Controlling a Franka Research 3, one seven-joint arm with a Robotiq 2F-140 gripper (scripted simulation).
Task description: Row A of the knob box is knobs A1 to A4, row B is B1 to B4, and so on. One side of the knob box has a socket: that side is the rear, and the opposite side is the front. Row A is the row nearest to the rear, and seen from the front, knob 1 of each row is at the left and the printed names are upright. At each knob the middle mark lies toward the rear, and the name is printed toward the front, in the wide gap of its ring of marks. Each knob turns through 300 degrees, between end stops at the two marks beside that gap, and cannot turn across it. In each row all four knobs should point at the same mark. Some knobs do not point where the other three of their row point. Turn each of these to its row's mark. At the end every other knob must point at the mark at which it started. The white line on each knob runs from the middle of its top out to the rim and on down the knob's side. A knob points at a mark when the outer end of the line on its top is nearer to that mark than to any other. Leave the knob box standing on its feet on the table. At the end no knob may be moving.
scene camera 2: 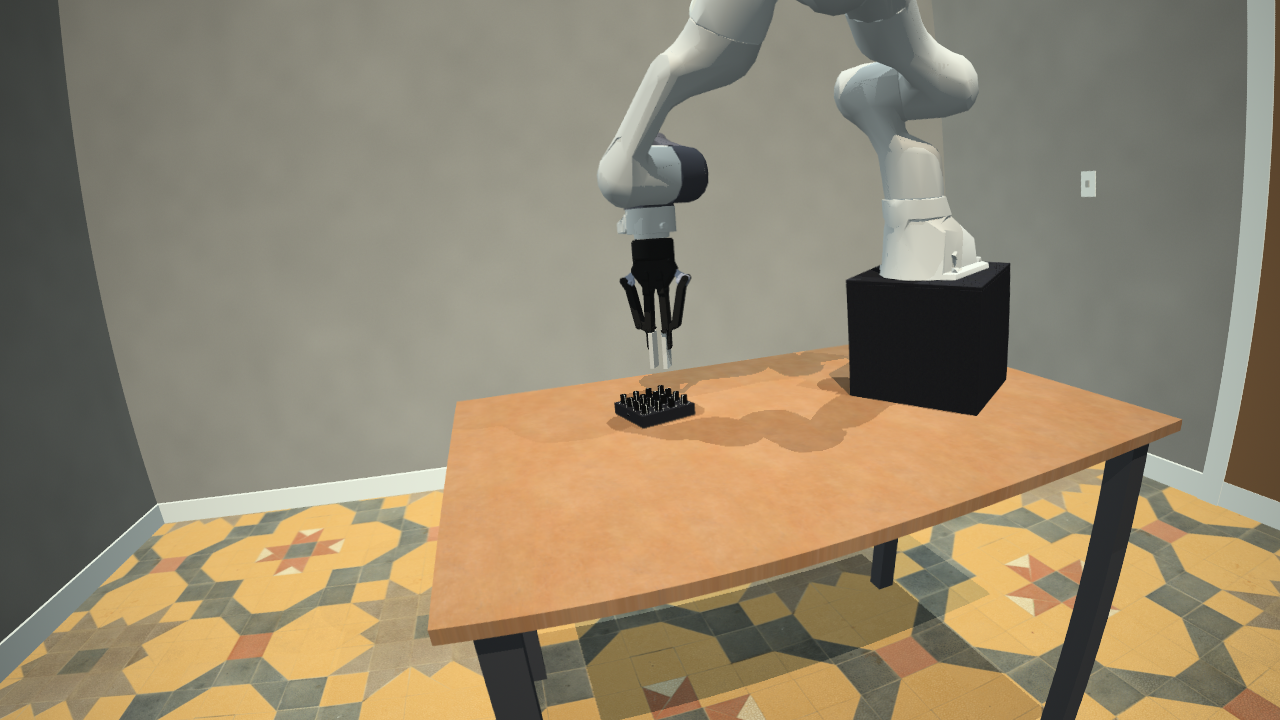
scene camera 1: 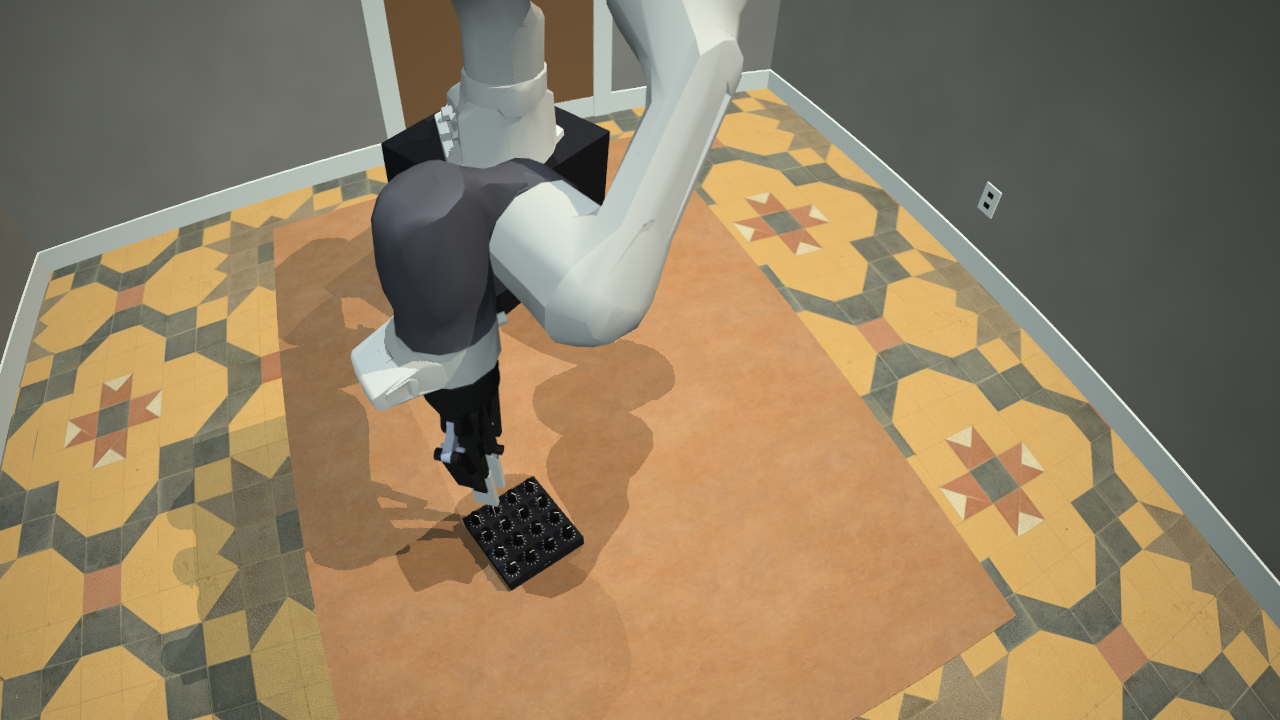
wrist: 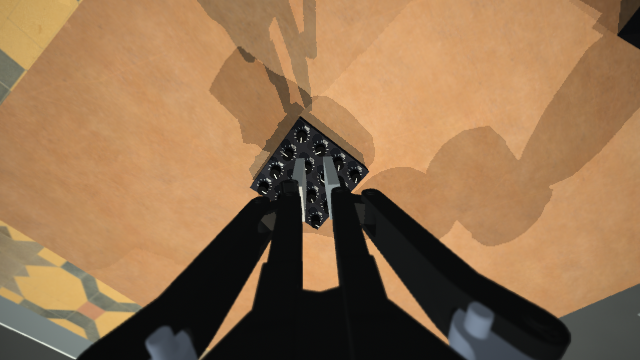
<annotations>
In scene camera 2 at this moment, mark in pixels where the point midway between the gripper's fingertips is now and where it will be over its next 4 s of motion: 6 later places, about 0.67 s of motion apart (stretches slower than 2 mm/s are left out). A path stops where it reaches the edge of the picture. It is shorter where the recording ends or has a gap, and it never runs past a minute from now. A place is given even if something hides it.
My gripper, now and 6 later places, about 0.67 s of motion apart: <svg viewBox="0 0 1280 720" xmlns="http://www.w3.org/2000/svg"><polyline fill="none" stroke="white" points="661,366 665,363 666,363 667,369 668,380 667,385 668,390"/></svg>
</annotations>
